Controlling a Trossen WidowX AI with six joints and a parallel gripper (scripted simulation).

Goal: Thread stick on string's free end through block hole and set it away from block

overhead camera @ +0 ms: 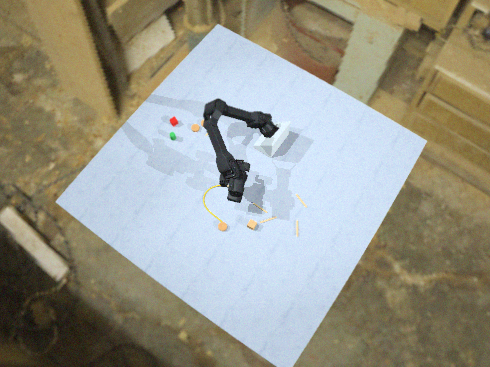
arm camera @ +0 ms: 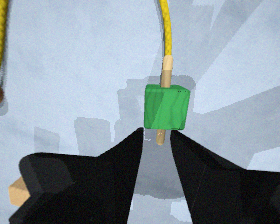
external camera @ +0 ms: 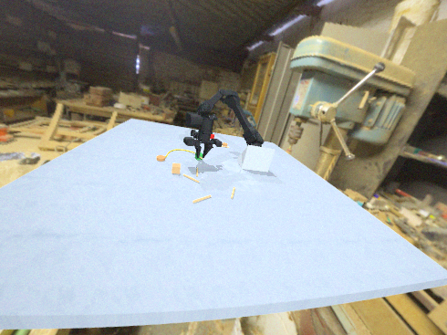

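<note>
The green cube is 2 cm to the right of my gripper tip and 1 cm ahead of it. From my gripper tip the other things lie so: round wooden button (18 cm ahead, 6 cm to the left, 1 cm below); then tan cube (16 cm to the left, 9 cm ahead); then thin wooden stick (4 cm to the right, 2 cm ahead).
</note>
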